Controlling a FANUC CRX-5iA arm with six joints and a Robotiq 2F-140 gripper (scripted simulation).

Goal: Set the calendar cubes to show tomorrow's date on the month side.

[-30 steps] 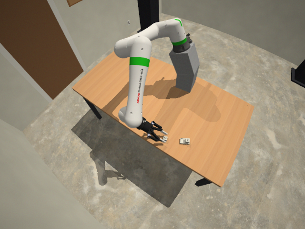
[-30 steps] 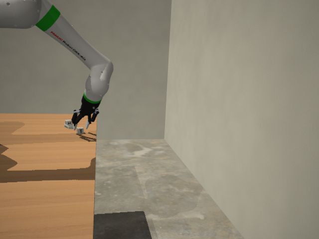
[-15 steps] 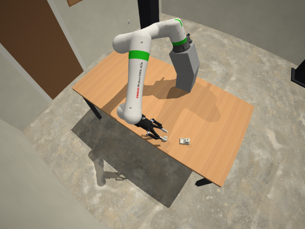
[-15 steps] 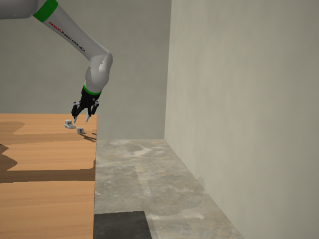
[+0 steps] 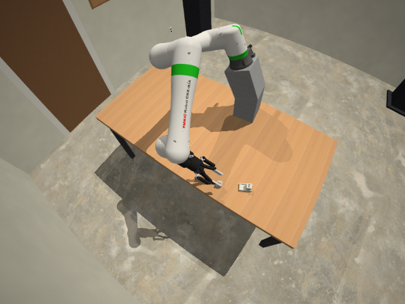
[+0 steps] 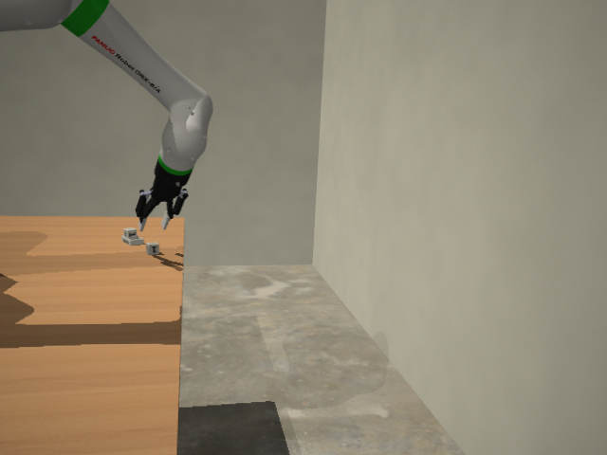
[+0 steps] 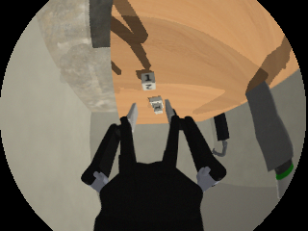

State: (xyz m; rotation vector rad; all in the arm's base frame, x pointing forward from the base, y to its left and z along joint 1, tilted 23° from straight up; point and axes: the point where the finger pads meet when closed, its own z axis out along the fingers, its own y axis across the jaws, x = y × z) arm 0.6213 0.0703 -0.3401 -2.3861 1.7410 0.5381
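Now: the white date cube 1 cm behind my hand, 2 cm to the left of it and 9 cm below it. Round my hand: calendar tray 7 cm behind, 16 cm to the left, 9 cm below.
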